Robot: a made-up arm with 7 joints.
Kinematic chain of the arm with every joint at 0, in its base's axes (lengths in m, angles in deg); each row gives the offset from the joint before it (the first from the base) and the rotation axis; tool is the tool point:
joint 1: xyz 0 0 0.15 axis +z
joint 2: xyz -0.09 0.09 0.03 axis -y
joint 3: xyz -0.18 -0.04 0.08 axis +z
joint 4: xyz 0.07 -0.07 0 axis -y
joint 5: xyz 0.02 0 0.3 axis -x
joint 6: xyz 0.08 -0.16 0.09 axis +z
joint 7: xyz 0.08 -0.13 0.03 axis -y
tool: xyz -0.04 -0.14 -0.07
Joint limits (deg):
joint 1: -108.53..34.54
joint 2: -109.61..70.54
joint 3: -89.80..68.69
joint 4: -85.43..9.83
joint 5: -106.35..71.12
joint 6: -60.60..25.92
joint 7: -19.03..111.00
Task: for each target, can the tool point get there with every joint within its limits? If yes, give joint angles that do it. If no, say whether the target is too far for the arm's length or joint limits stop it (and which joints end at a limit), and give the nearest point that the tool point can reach.
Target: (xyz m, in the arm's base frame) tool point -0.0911 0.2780 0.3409
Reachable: yes | joints -95.20 -23.50 -4.82 -71.65 -81.52 -43.73 29.33
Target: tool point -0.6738 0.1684 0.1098
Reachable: yes | joints -52.30 56.89 -25.38 -7.21 -10.36 -40.11 29.92
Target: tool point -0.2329 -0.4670 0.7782
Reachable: yes | joints -73.76 -54.85 -49.48 -16.45 54.24 -38.41 53.35
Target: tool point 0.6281 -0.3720 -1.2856
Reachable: no: too far | nearest point 0.3373 -0.1998 -0.4781 | short by 0.875 m
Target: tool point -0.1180 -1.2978 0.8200
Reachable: no: too far | nearest point -0.1240 -0.8734 0.6170 | short by 0.470 m
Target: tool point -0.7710 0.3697 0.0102
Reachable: yes | joints -72.99 55.13 -77.51 -68.09 37.31 -38.06 27.52
